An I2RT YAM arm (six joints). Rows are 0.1 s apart.
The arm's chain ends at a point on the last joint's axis. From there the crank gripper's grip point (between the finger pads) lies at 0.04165 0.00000 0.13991 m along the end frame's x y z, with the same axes.
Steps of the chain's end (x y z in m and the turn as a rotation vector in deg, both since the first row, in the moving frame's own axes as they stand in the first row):
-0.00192 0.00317 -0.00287 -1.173 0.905 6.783
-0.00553 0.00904 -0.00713 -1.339 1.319 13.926
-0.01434 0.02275 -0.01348 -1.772 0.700 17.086
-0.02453 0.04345 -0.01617 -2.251 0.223 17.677
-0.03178 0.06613 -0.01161 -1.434 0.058 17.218
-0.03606 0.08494 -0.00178 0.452 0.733 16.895
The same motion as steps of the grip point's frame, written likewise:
-0.00018 0.01107 -0.00362 -1.173 0.905 6.783
-0.00397 0.02268 -0.00827 -1.339 1.319 13.926
-0.01514 0.03949 -0.01425 -1.772 0.700 17.086
-0.02680 0.06158 -0.01669 -2.251 0.223 17.677
-0.03403 0.08193 -0.01185 -1.434 0.058 17.218
-0.03594 0.09622 -0.00227 0.452 0.733 16.895

